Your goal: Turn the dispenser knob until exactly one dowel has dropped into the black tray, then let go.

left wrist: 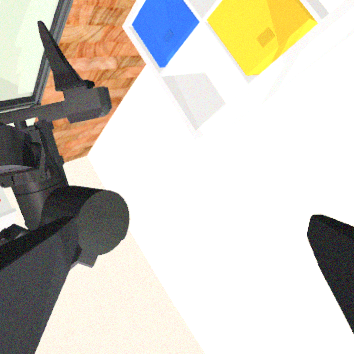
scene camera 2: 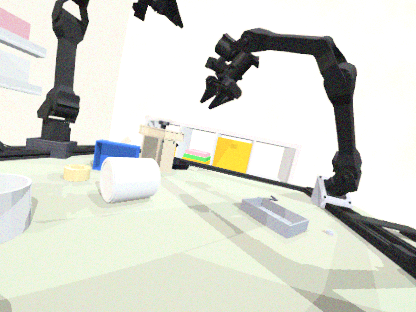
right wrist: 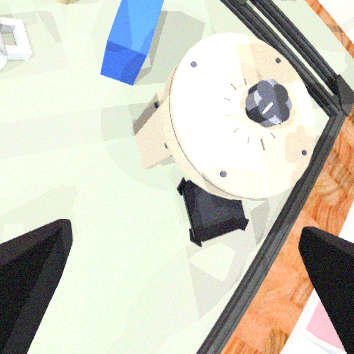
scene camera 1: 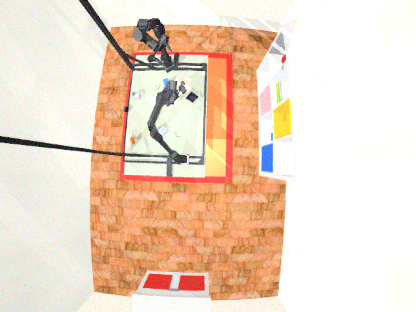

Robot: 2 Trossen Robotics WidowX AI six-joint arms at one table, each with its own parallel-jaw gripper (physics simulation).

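The round cream dispenser stands near the rail corner. Its dark lobed knob has a white line across its top. The black tray is beside the dispenser's foot; no dowel shows in it in the right wrist view. My right gripper is open and empty, high above the table and apart from the knob. My left gripper is open and empty, raised well above the table. Any dowels inside the dispenser are hidden.
A blue box stands beside the dispenser. A white mug lies on its side, with a tan ring behind it. A grey open box lies nearer the right arm's base. Black rails edge the table.
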